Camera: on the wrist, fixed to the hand. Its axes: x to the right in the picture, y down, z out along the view.
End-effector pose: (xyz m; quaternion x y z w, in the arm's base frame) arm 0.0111 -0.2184 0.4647 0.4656 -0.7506 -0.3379 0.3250
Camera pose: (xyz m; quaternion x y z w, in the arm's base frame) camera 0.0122 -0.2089 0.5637 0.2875 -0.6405 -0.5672 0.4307
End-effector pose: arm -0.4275 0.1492 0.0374 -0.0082 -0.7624 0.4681 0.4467
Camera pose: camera -0.4285 0.2376 -0.0081 -0.1581 -0.8923 0.2216 0.3602
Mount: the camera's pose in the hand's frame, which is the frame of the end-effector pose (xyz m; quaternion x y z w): 0.0080 0.0829 -0.0544 -0.3164 -0.0518 0.0436 0.9462
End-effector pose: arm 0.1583 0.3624 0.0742 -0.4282 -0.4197 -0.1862 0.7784
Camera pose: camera 0.2436 0.3649 0.0231 -0.6794 -0.3598 -0.2528 0.5874
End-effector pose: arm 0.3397 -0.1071 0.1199 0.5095 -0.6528 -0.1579 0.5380
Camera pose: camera 0.3464 -0.0594 0.2070 0.2752 -0.6178 -0.3589 0.6433
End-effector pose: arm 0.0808 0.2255 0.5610 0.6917 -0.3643 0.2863 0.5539
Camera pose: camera 0.0177 0.2670 0.6257 0.4782 -0.4942 0.1440 0.7116
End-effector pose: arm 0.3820 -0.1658 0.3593 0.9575 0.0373 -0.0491 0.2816
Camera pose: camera 0.4021 -0.2054 0.4483 0.8160 -0.0055 -0.0720 0.5735
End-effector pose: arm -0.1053 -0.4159 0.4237 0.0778 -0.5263 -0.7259 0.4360
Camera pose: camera -0.0334 -0.4650 0.4718 -0.1249 -0.2943 -0.8384 0.4415
